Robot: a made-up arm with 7 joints.
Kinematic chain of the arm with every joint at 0, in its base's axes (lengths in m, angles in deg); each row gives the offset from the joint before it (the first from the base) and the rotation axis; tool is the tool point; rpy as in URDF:
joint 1: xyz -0.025 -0.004 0.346 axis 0 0.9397 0.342
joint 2: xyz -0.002 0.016 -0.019 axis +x
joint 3: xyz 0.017 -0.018 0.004 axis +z
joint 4: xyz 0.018 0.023 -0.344 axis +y
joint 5: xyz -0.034 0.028 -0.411 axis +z
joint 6: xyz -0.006 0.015 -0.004 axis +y
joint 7: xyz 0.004 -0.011 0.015 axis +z
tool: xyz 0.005 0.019 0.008 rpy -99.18 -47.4 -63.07
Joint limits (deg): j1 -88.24..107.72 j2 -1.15..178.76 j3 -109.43..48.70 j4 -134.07..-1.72 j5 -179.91..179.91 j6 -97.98..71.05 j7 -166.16..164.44
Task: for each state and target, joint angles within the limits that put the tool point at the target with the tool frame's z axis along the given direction. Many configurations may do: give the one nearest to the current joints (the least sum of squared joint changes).
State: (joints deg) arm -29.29 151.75 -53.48 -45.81 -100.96 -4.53 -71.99
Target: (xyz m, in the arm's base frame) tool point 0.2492 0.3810 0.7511 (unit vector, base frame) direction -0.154 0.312 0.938
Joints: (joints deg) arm -14.02 163.08 -43.74 -79.57 -117.94 13.72 -81.02
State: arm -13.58 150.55 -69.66 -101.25 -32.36 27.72 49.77
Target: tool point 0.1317 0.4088 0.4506 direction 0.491 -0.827 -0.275
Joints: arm -39.00 161.69 -89.69 -120.25 -30.32 -15.07 34.13
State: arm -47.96 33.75 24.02 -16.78 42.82 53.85 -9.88
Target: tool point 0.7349 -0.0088 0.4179 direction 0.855 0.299 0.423
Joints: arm -78.58 11.61 13.75 -35.45 44.72 63.76 -5.41
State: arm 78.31 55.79 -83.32 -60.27 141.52 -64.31 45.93
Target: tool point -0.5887 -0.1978 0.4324 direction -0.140 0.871 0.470
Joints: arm 95.33 51.72 -107.11 -87.41 142.86 -71.69 23.28
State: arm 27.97 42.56 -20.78 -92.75 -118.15 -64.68 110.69
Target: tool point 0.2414 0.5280 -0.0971 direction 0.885 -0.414 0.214
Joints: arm 7.02 46.69 -0.50 -48.94 -92.89 -72.17 84.67
